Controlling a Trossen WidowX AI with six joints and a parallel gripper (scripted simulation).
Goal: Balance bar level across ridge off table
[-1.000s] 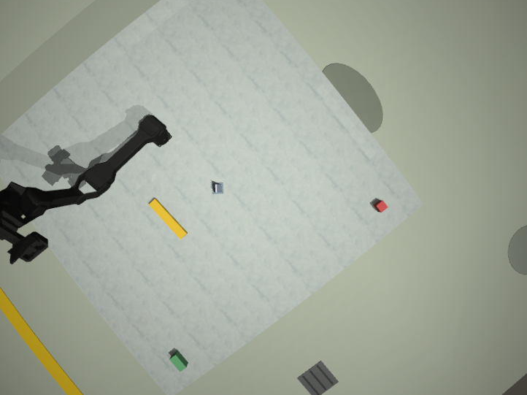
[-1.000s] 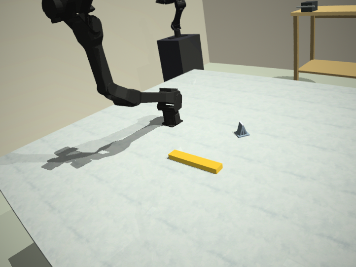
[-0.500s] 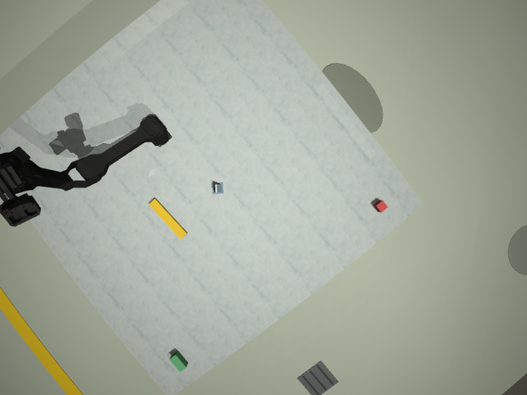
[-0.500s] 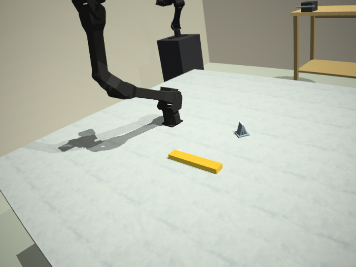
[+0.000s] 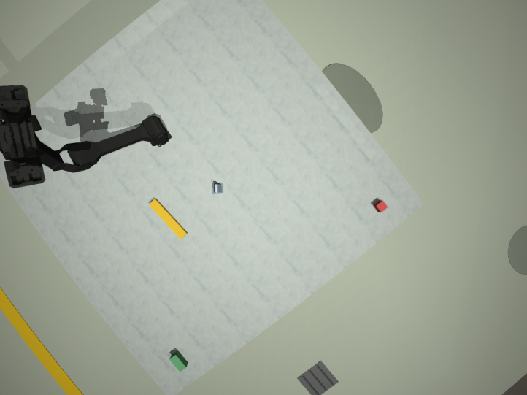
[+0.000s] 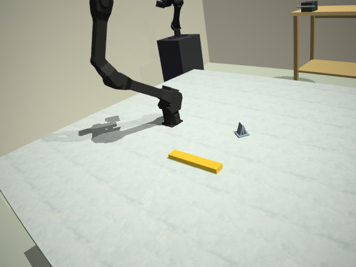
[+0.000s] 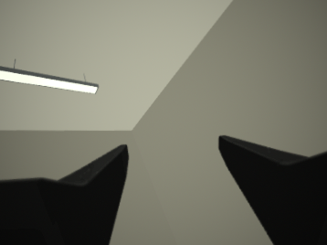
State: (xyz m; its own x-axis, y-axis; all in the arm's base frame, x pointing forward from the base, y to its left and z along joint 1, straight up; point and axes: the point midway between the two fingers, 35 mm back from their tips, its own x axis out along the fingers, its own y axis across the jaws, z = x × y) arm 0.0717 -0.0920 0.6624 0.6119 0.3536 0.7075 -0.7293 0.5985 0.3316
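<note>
Now: gripper tip 680 mm above the yellow bar, 180 mm short of it and 90 mm to the left of it. Also, from my gripper tip: red cube (670 mm below, 650 mm ahead, 580 mm to the left); then green cube (670 mm below, 650 mm ahead, 420 mm to the right).
</note>
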